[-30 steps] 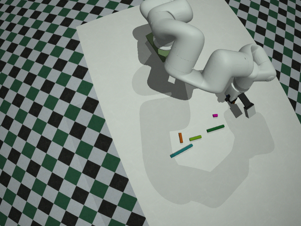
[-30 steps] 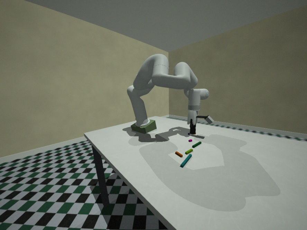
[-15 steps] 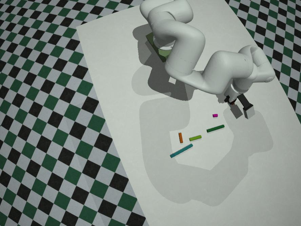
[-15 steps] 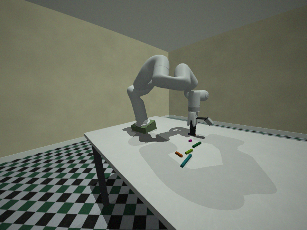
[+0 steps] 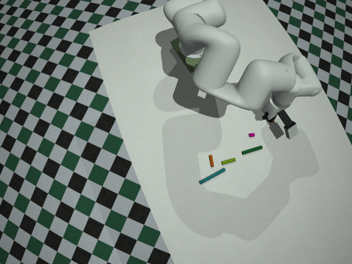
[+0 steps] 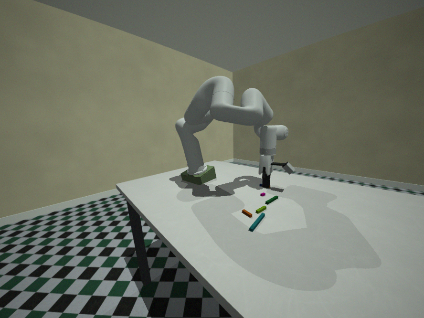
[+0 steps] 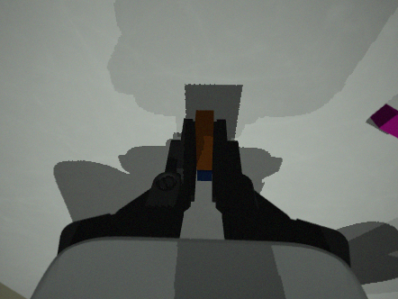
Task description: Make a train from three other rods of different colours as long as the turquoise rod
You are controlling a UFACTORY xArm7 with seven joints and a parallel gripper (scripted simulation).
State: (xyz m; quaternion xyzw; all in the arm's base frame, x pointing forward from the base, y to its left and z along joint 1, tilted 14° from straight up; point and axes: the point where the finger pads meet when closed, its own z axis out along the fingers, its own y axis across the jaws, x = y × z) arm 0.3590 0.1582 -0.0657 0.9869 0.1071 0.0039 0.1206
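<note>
The blue rod is 3 cm behind my hand, 1 cm to the right of it and 2 cm below it. Also, from my hand: magenta rod: 4 cm ahead, 10 cm to the right, 2 cm below; then green rod: 9 cm ahead, 12 cm to the right, 2 cm below; then lime rod: 10 cm ahead, 22 cm to the right, 2 cm below.
</note>
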